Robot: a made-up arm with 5 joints.
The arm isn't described. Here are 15 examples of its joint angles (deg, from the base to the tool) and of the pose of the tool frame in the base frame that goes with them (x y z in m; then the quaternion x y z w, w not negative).
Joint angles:
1: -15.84 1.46 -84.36 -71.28 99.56
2: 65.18 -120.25 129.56 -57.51 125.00
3: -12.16 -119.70 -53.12 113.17 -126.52
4: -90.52 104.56 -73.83 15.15 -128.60
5: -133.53 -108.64 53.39 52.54 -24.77
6: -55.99 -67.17 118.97 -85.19 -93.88
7: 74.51 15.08 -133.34 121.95 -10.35
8: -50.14 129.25 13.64 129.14 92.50
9: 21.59 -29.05 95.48 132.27 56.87
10: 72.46 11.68 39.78 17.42 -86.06
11: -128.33 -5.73 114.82 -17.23 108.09
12: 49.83 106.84 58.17 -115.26 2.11
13: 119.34 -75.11 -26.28 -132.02 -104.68
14: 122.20 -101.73 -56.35 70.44 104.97
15: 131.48 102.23 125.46 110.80 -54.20
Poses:
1: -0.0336 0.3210 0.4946 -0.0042 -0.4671 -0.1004 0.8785
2: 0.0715 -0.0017 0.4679 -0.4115 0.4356 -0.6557 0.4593
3: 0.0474 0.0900 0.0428 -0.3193 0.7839 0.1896 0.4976
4: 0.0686 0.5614 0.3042 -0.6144 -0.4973 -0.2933 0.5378
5: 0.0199 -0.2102 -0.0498 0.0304 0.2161 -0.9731 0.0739
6: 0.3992 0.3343 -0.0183 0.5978 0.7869 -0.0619 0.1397
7: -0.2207 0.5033 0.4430 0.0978 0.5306 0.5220 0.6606
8: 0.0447 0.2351 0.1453 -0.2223 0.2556 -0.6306 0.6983
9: -0.0833 0.2812 0.4046 -0.9300 0.1677 0.2870 0.1571
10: -0.3291 0.6855 0.4046 -0.2558 -0.6149 0.3087 0.6791
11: 0.1905 0.3310 -0.2684 0.8998 0.2945 0.2496 0.2034
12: 0.1548 0.1163 0.3061 0.5384 -0.1547 0.7782 0.2840
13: -0.1015 0.3462 0.0055 -0.7884 -0.3706 -0.0699 0.4860
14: -0.1471 0.0353 0.2084 0.1070 -0.0482 0.6680 0.7348
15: 0.1455 0.4821 0.3183 0.5418 0.5840 0.1482 0.5860
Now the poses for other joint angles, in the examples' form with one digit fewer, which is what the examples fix.
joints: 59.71 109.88 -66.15 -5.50 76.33
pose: 0.097 0.456 0.090 -0.707 -0.364 -0.422 0.436
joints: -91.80 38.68 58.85 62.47 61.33
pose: 0.267 0.466 0.091 -0.263 0.249 -0.739 0.568
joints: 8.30 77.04 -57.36 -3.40 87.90
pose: -0.009 0.550 0.213 -0.592 -0.240 -0.232 0.733
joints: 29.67 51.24 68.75 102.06 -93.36
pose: -0.140 0.624 0.257 -0.267 -0.769 0.398 0.424
